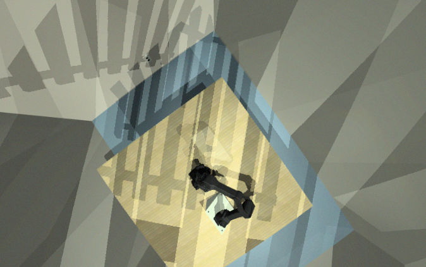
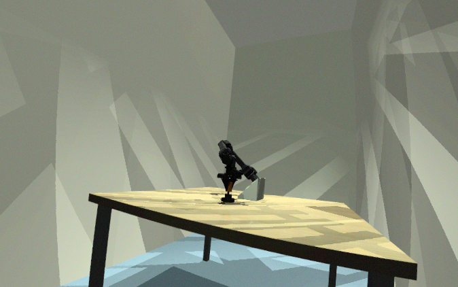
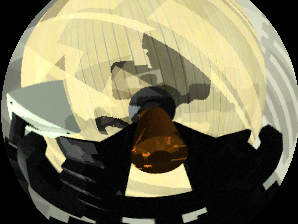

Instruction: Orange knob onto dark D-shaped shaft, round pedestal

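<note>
The orange knob lies 20 mm above my gripper tip. Round my gripper tip: dark round pedestal (40 mm below).
</note>
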